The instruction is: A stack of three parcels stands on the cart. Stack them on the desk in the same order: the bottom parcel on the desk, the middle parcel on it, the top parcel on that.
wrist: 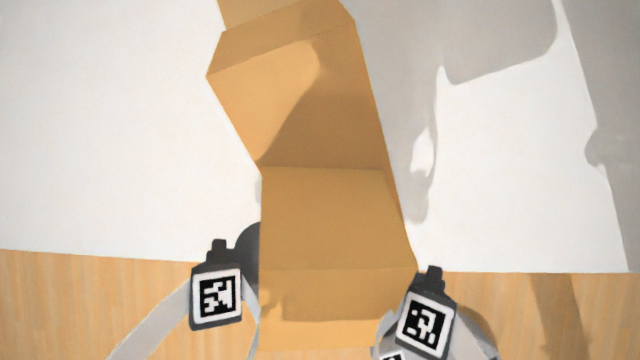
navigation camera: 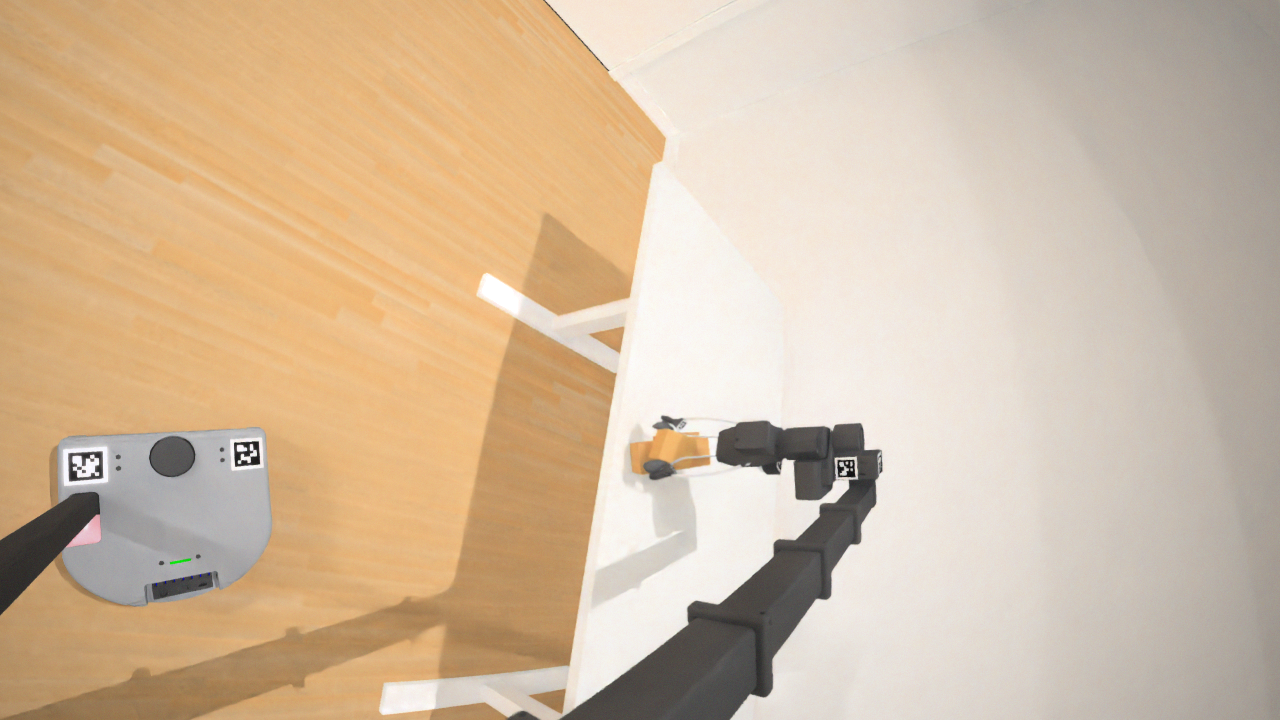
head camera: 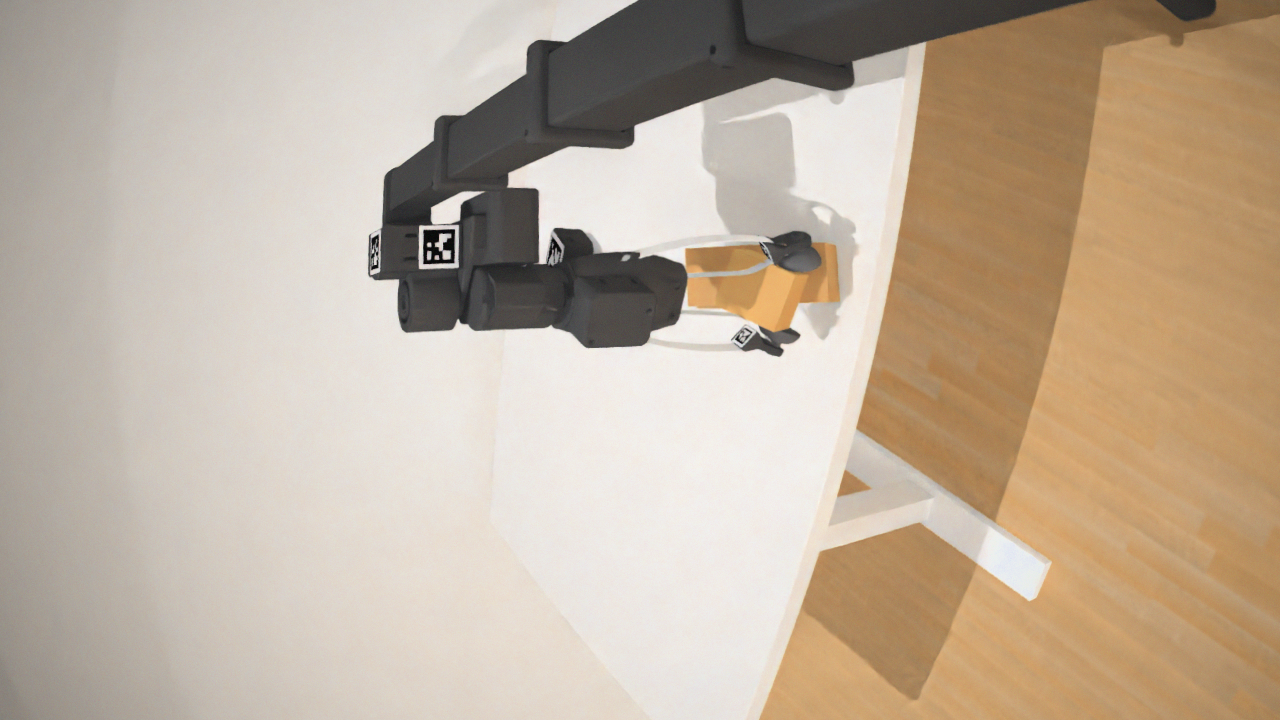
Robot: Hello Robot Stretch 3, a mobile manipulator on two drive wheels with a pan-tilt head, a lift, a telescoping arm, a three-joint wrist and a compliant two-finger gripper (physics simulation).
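Places are measured from the robot's base along level axes (x ahead, y left, z up), in metres.
Pixels of known places: gripper, between the fingertips: (navigation camera: pixel 649 447) (head camera: pixel 806 293); robot's base, origin of its link: (navigation camera: pixel 173 454).
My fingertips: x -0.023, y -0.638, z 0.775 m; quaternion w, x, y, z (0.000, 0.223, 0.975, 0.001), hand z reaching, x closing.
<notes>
For each thing: its top centre in the pictures, then the offset to it from my fingertips. Level surfaces: height alone.
- white desk, height of its surface: dz -0.055 m
- tan parcel, centre of its top: (wrist: pixel 315 304) (head camera: pixel 723 288) (navigation camera: pixel 694 448) dx -0.003, dy -0.013, dz +0.079 m
- lower parcel, centre of its top: (wrist: pixel 280 12) dx -0.019, dy -0.129, dz -0.005 m
- wood floor, height of its surface: dz -0.775 m
My gripper (head camera: pixel 787 299) (navigation camera: pixel 665 445) (wrist: pixel 327 259) points down over the white desk (head camera: pixel 626 447) (navigation camera: pixel 707 304) (wrist: pixel 110 125) and is shut on a tan parcel (head camera: pixel 771 302) (navigation camera: pixel 671 442) (wrist: pixel 330 220), one finger on each side. Behind and below it, tan parcels lie on the desk. A lower parcel (wrist: pixel 250 11) shows at the top of the wrist view, and another parcel (wrist: pixel 310 95) lies on it, turned a little. The held parcel covers their near part; I cannot tell whether it touches them. Parcel surfaces also show either side of it in the head view. The cart does not show.
A pale wall (head camera: pixel 223 402) (navigation camera: pixel 1029 313) rises behind the desk. White desk legs (head camera: pixel 993 546) (navigation camera: pixel 514 304) stand on the wood floor (head camera: pixel 1163 358) (navigation camera: pixel 313 223). My grey base (navigation camera: pixel 170 528) stands away from the desk's front edge. My dark arm (head camera: pixel 644 80) (navigation camera: pixel 716 653) reaches over the desk.
</notes>
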